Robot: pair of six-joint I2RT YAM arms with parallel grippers.
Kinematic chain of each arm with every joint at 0, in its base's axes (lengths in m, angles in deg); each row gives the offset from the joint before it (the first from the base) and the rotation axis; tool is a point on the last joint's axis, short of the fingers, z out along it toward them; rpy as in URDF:
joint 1: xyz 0 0 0.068 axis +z
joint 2: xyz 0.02 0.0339 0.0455 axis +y
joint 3: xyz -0.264 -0.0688 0 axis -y
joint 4: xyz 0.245 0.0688 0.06 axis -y
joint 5: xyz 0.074 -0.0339 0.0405 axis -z
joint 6: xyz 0.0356 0 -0.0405 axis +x
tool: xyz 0 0 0 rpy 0 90 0
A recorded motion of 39 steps. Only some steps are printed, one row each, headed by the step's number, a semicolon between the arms.
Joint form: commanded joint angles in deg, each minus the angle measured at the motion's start. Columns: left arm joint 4, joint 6, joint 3, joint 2, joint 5, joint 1; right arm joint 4, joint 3, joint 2, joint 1, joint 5, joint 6.
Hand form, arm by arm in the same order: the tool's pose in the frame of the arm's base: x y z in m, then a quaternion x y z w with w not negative. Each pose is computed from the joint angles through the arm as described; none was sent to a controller.
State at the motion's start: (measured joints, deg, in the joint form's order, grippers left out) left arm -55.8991 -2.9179 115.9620 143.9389 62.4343 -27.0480; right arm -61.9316 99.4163 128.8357 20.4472 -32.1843 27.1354
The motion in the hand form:
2: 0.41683 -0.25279 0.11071 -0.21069 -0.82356 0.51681 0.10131; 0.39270 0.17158 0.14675 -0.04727 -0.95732 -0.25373 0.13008
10: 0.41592 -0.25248 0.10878 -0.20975 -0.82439 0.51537 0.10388; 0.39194 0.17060 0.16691 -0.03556 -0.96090 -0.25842 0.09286
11: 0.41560 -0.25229 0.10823 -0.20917 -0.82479 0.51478 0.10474; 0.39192 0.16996 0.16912 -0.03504 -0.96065 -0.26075 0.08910
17: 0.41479 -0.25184 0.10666 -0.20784 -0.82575 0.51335 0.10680; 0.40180 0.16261 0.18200 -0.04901 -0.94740 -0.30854 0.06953
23: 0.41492 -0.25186 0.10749 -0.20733 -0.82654 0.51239 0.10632; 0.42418 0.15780 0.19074 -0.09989 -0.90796 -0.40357 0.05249
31: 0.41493 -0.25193 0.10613 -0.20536 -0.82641 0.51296 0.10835; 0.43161 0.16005 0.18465 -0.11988 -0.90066 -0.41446 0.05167
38: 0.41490 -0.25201 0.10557 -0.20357 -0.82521 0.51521 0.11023; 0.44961 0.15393 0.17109 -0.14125 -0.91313 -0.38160 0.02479
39: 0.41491 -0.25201 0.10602 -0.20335 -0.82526 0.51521 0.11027; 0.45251 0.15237 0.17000 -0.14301 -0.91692 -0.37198 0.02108
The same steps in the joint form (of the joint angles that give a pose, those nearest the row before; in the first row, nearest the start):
2: -1.38 1.59 0.41 1.04 1.05 -0.44; -1.27 1.31 0.86 0.56 -0.89 -1.12
10: -1.45 1.69 0.10 1.10 0.94 -0.46; 0.29 0.80 -2.34 0.56 0.37 -1.30
11: -1.45 1.69 -0.04 1.09 0.89 -0.46; 0.53 0.68 -2.73 0.47 0.29 -1.30
17: -1.41 1.68 -0.40 1.08 0.77 -0.46; 3.11 1.67 -3.64 -1.20 -4.10 0.35
23: -1.41 1.51 -0.36 0.99 0.62 -0.46; 12.49 2.85 -3.10 -3.26 -13.42 9.83
31: -1.36 1.33 -0.36 1.17 0.76 -0.46; 15.79 3.17 -1.82 -3.31 -14.15 13.55
38: -1.32 1.16 -0.38 1.26 1.11 -0.46; 16.31 6.89 2.03 -4.38 -9.05 14.04
39: -1.37 1.12 -0.35 1.22 1.11 -0.46; 15.37 8.07 2.77 -4.59 -7.87 13.55

